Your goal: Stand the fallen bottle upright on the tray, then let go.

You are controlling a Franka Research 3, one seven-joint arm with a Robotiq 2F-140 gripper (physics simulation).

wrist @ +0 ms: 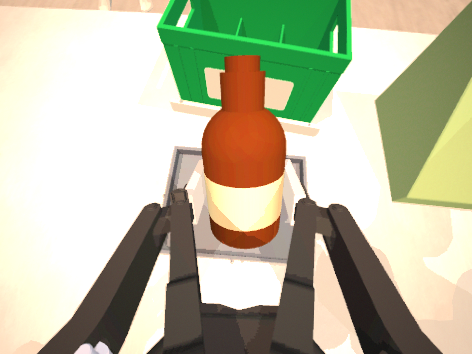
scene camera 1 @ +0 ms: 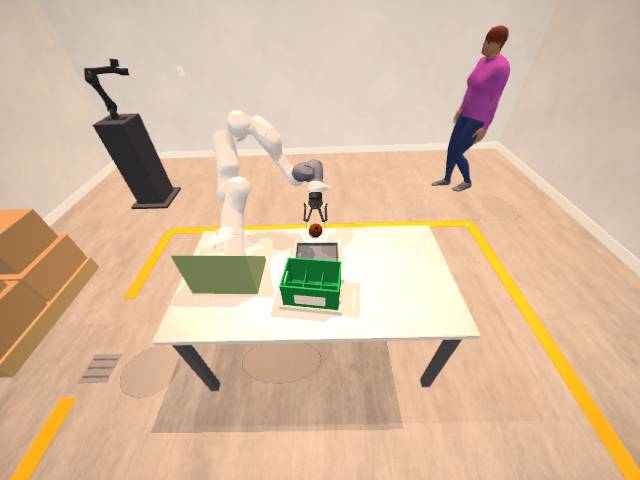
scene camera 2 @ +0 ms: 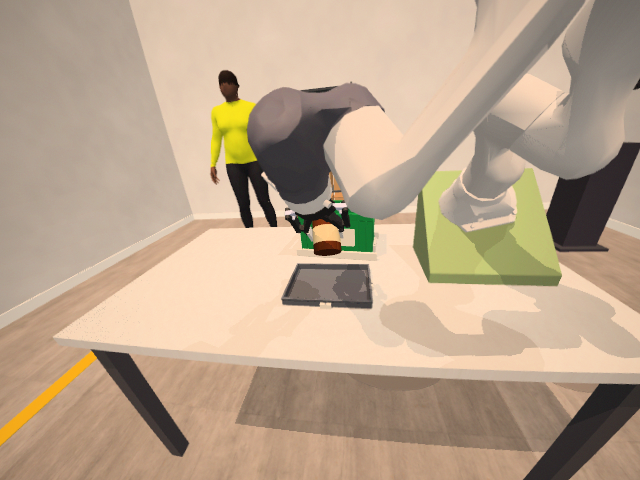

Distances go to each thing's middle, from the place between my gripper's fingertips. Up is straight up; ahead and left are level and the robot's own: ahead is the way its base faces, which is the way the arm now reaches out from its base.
I see the brown bottle (scene camera 2: 326, 240) 2 cm above my hand and 1 cm to the left of it.
